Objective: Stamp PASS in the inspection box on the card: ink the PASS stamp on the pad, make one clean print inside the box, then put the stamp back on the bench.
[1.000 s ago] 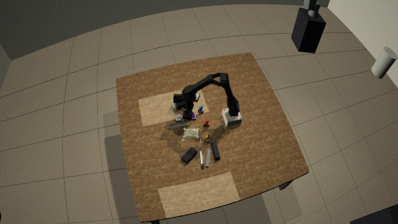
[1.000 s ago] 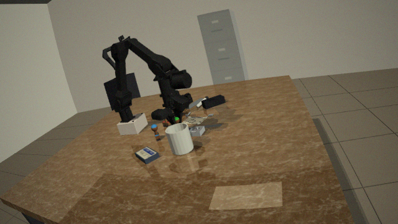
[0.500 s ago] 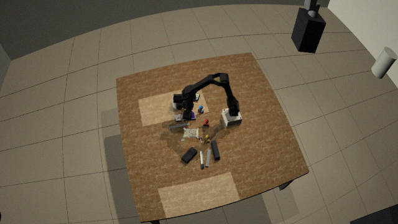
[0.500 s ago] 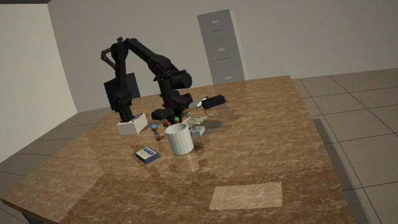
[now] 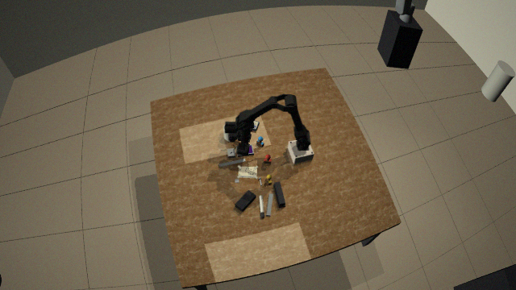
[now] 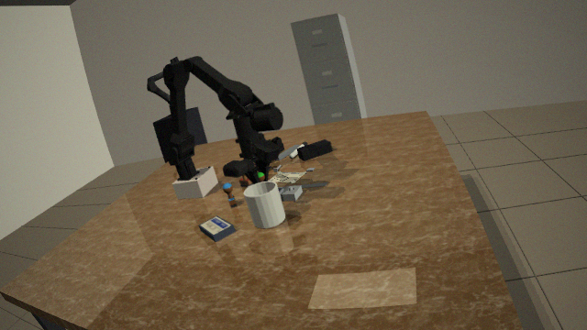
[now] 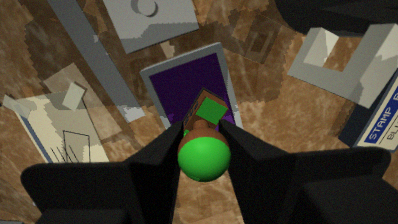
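Now: gripper tip 30 mm above the purple ink pad. The rest, counted from my gripper tip: blue stamp (90 mm behind, 40 mm to the right, 20 mm below); then grey mug (60 mm ahead, 100 mm to the right); then small grey box (80 mm ahead, 10 mm to the left, 20 mm below).
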